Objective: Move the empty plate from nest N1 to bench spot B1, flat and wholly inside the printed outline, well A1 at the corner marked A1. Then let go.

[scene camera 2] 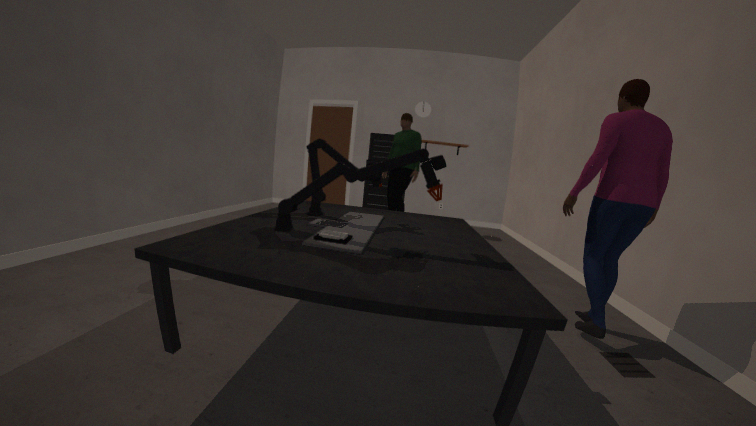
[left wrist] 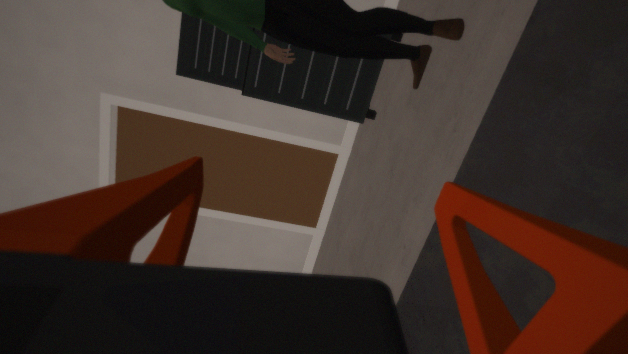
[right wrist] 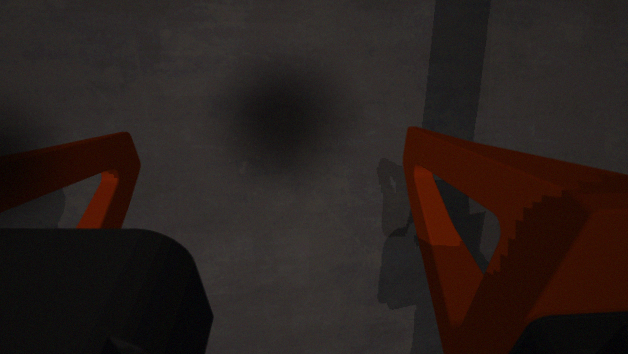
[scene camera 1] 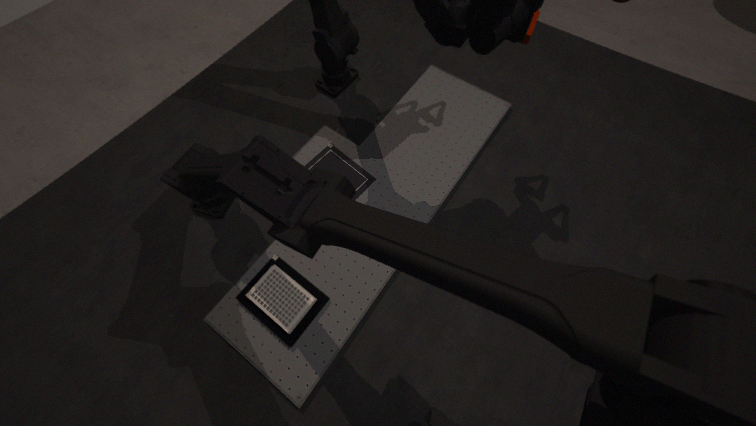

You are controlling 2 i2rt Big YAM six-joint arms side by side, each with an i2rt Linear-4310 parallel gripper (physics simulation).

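Places are measured from the left arm's base along level axes (x ahead, y left, z up), in metres.
Pixels of known places: left gripper, fingertip midpoint: (scene camera 2: pixel 380 177) (left wrist: pixel 326 183); right gripper, fingertip midpoint: (scene camera 2: pixel 439 200) (right wrist: pixel 268 145) (scene camera 1: pixel 611 421); left arm's base, link origin: (scene camera 2: pixel 315 214) (scene camera 1: pixel 337 80); right arm's base, link origin: (scene camera 2: pixel 283 228) (scene camera 1: pixel 219 194).
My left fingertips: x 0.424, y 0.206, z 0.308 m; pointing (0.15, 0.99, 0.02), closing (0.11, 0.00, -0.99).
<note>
Ahead of a thing's pixels: the offset from my left fingertips to its top centre. "spot": to the spot under its first point. Level surfaces: height alone.
The pale plate @(0.094 m back, 0.781 m right, 0.269 m down) (scene camera 1: pixel 281 297) (scene camera 2: pixel 333 234) with its grid of wells lies flat in the black nest @(spot: 0.026 m back, 0.736 m right, 0.280 m down) (scene camera 1: pixel 319 299) at the lower left of scene camera 1. The dark spot with a thin white printed outline @(spot: 0.193 m back, 0.425 m right, 0.294 m down) (scene camera 1: pixel 350 164) is farther up the board, partly hidden by my right arm. Labels are too small to read. My left gripper (scene camera 2: pixel 379 184) (left wrist: pixel 326 183) is open and empty, held high beyond the board; an orange part of it shows at the top of scene camera 1. My right gripper (scene camera 2: pixel 435 191) (right wrist: pixel 268 145) is open and empty, high over the table, away from the plate.
The perforated light board @(0.295 m down) (scene camera 1: pixel 449 137) lies on the dark table @(0.308 m down) (scene camera 1: pixel 634 174) (scene camera 2: pixel 449 285). My right arm (scene camera 1: pixel 423 248) crosses above the board in scene camera 1. A person in green (scene camera 2: pixel 406 142) stands behind the table and a person in pink (scene camera 2: pixel 634 153) at the right.
</note>
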